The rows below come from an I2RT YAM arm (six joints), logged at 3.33 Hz.
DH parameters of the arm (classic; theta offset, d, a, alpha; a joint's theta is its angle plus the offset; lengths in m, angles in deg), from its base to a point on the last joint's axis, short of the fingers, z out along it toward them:
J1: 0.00 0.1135 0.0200 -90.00
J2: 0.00 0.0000 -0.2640 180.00
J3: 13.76 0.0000 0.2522 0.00
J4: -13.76 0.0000 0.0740 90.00
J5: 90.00 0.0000 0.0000 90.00
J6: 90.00 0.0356 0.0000 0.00
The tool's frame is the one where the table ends.
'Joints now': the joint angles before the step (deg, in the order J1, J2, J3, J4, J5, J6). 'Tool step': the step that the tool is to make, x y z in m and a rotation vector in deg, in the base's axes. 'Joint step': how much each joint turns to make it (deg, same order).
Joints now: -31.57, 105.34, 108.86, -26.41, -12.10, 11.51
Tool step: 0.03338, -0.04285, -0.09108, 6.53, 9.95, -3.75
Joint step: -2.17, 11.96, 0.00, 0.23, 1.33, 0.89
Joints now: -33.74, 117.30, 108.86, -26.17, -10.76, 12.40
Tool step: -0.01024, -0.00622, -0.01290, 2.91, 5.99, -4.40
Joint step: -1.07, 0.48, 0.00, -5.91, 3.23, 1.29
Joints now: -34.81, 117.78, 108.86, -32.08, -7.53, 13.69
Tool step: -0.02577, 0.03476, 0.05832, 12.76, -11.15, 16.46
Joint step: 0.03, -8.29, 0.00, -5.50, -23.40, 2.63
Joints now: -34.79, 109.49, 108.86, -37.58, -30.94, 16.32
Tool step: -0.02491, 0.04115, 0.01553, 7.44, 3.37, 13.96
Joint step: 2.01, -4.74, 0.00, -15.54, -11.63, -6.38
